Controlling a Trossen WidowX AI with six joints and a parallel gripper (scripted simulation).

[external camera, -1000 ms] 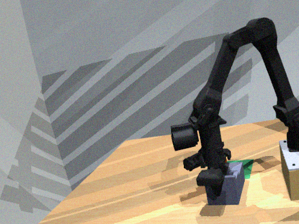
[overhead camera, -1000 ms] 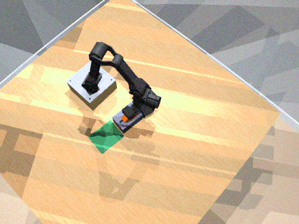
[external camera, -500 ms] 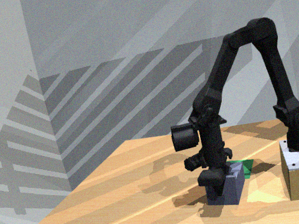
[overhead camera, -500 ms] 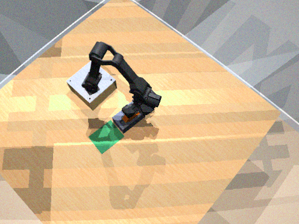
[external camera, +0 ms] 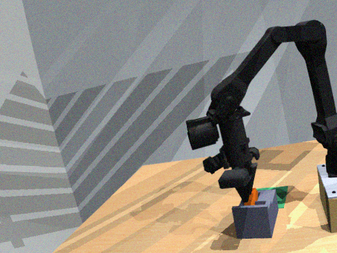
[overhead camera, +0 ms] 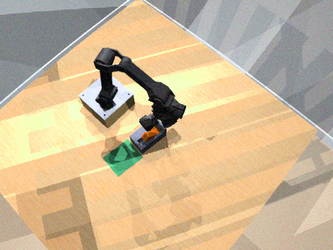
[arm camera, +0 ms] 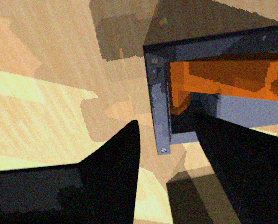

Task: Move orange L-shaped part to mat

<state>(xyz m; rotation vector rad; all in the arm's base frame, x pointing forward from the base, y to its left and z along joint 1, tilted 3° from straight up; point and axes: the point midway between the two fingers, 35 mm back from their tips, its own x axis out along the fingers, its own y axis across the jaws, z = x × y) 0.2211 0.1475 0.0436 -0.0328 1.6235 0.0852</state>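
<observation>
Right now the orange L-shaped part is 40 mm to the right of my gripper tip and 70 mm below it. From my gripper tip the other things lie so: green mat 20 mm ahead, 220 mm to the right, 130 mm below.
</observation>
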